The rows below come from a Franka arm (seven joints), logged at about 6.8 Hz.
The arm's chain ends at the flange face. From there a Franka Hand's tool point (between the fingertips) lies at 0.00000 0.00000 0.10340 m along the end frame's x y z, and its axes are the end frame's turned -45 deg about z.
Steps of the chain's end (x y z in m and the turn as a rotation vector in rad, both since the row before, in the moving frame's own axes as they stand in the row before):
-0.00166, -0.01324, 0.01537, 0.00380, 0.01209, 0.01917
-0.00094, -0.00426, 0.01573, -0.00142, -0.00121, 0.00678
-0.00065, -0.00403, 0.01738, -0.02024, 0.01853, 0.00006
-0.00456, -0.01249, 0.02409, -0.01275, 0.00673, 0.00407
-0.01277, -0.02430, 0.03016, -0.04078, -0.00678, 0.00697
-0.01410, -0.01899, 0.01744, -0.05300, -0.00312, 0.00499
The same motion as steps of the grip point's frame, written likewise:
0.00934, -0.00992, 0.01536, -0.00586, 0.01124, 0.01917
0.00216, -0.00366, 0.01573, -0.00015, -0.00186, 0.00678
0.00226, -0.00047, 0.01734, -0.02741, -0.00121, 0.00006
0.00516, -0.01063, 0.02408, -0.01377, -0.00426, 0.00407
0.00467, -0.02374, 0.03007, -0.02404, -0.03363, 0.00697
-0.00065, -0.01976, 0.01729, -0.03527, -0.03968, 0.00499

